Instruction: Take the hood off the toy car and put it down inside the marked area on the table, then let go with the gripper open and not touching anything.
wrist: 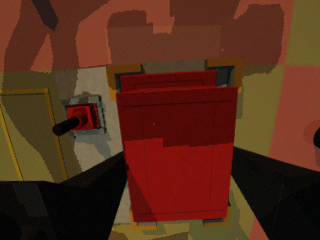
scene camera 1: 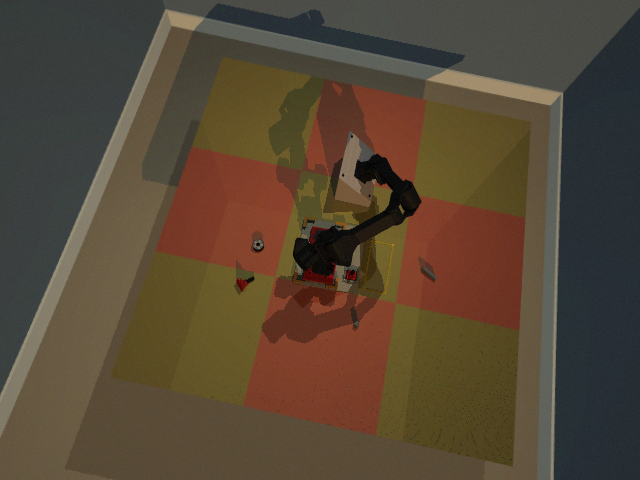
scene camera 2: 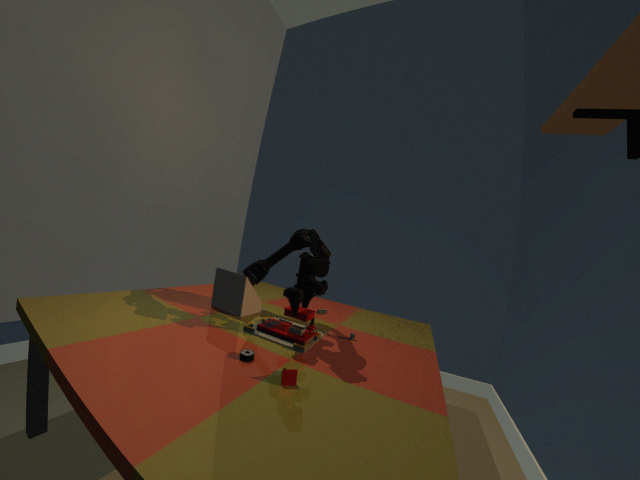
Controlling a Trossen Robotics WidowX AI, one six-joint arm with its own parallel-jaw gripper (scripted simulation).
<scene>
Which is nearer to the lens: the red car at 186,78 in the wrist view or the hood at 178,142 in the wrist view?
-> The hood.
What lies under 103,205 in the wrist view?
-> My gripper.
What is my gripper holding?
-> A hood.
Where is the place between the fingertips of my gripper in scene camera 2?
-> At 299,313
</scene>
